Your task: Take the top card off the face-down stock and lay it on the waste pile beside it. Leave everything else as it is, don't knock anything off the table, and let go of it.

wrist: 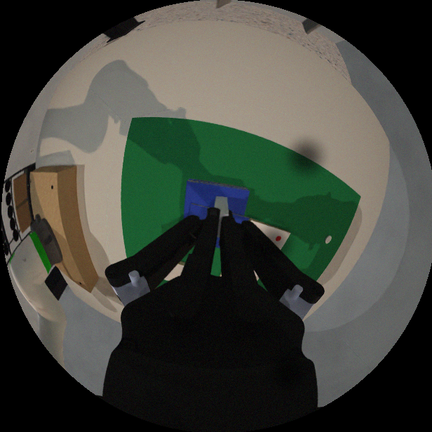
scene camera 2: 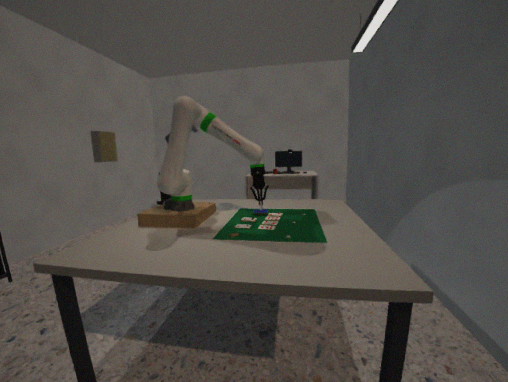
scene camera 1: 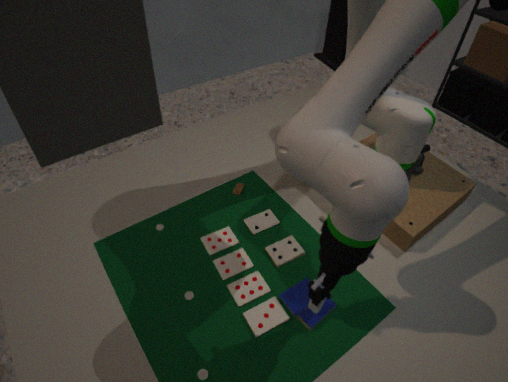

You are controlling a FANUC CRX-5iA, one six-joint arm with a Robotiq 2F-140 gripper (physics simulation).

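Frame: origin at the arm's base, x down, y ahead, z right, level; centimetres.
Seen in the pictures: gripper, fingertip midpoint: (scene camera 2: 261, 210) (scene camera 1: 313, 308); arm's base at its link origin: (scene camera 2: 182, 208).
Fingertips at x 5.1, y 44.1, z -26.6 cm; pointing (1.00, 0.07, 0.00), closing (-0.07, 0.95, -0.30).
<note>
Offsets run from my fingertips to a thing's middle. Level surfaces: height alone.
The face-down stock, with blue backs @(dx +0.1, dy +0.9, dz +3.9 cm) (scene camera 1: 295, 295) (scene camera 2: 257, 212) (wrist: 199, 194), lies near one edge of the green mat. In the wrist view a line crosses the blue, and one blue card looks shifted from the part beside it. My gripper (scene camera 1: 316, 305) (scene camera 2: 261, 206) (wrist: 220, 205) is shut with nothing between its fingers. Its pale tips are over the blue back, touching it or just above it; which is hard to tell. A face-up card with several black pips @(dx +1.3, dy -2.5, dz +17.8 cm) (scene camera 1: 285, 251) (scene camera 2: 248, 219) lies beside the blue cards, apart from them. The fingers hide part of the blue in the wrist view.
A face-up card with two black pips @(dx +1.9, dy -1.5, dz +29.7 cm) (scene camera 1: 261, 221) lies beyond. Several red-pip cards, one nearest the stock @(dx +1.3, dy +10.4, dz +3.5 cm) (scene camera 1: 266, 316), form a row. Pale discs @(dx +1.8, dy +24.9, dz +15.9 cm) (scene camera 1: 189, 295) and a small orange piece @(dx +1.7, dy -0.6, dz +44.3 cm) (scene camera 1: 238, 189) lie on the green mat @(dx +2.0 cm) (scene camera 1: 150, 280). The arm's wooden base (scene camera 1: 435, 195) stands behind.
</note>
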